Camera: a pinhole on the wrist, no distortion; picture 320 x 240 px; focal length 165.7 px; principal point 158.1 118.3 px. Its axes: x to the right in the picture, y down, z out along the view. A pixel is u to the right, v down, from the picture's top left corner.
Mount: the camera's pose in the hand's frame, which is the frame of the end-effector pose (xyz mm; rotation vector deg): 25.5 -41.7 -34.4 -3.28 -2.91 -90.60
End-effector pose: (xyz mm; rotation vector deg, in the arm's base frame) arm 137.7 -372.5 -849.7 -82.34 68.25 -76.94
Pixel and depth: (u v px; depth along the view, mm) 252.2 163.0 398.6
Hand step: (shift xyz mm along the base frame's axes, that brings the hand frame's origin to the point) 399.3 -90.5 226.5
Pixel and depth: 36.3 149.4 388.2
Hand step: 301.8 -172.0 -270.4
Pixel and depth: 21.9 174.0 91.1
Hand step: 46.0 -66.4 -30.0
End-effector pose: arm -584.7 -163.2 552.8 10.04 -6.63 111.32
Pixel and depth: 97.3 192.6 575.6
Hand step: -260.3 101.9 567.7
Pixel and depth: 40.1 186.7 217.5
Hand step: -149.0 32.9 190.1
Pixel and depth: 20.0 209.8 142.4
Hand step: -111.3 49.1 116.7
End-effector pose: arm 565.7 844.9 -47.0 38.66 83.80 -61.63
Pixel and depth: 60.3 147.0 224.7
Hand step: 159.4 -128.4 -79.5
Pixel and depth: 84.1 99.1 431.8
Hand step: 331.9 -264.4 -1.0
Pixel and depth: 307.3 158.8 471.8
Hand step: -201.5 -619.3 0.6
